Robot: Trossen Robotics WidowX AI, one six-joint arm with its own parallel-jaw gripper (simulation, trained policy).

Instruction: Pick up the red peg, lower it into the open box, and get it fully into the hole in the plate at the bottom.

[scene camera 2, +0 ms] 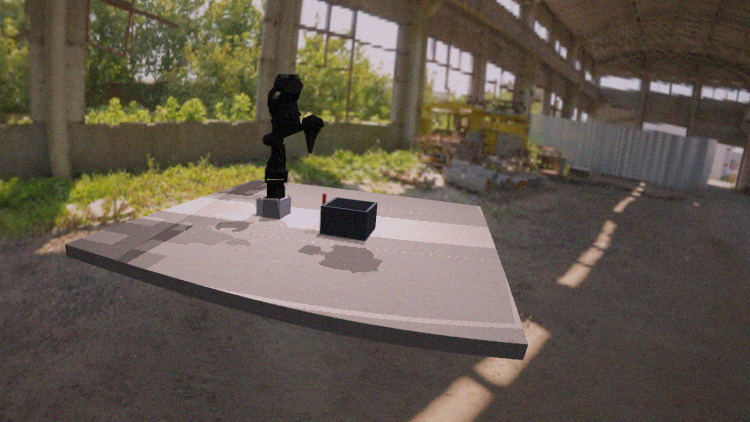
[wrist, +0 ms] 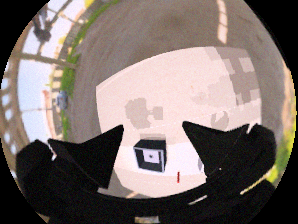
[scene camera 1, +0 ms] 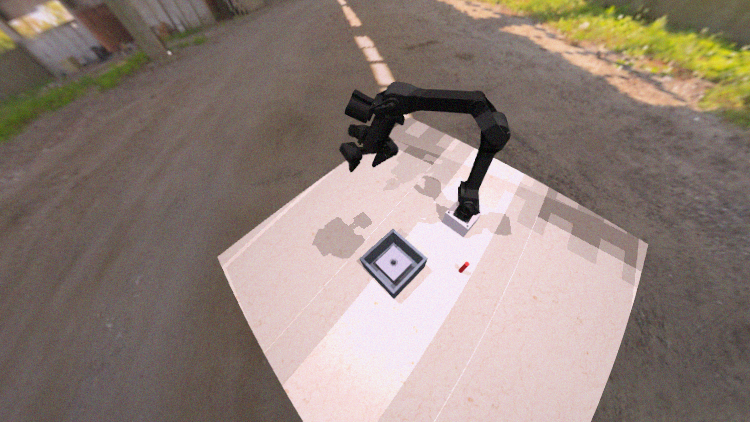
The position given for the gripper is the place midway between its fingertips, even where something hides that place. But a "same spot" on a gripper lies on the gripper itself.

Labels:
The gripper shows in scene camera 2, in the wrist view (154, 125) and in scene camera 1. A dark box shows in scene camera 2, in the wrist view and in scene camera 1 (393, 238). One and the same spot on the gripper: (scene camera 1: 379, 158) is (scene camera 2: 282, 149). The same spot on the dark box: (wrist: 150, 145) is (scene camera 2: 339, 216).

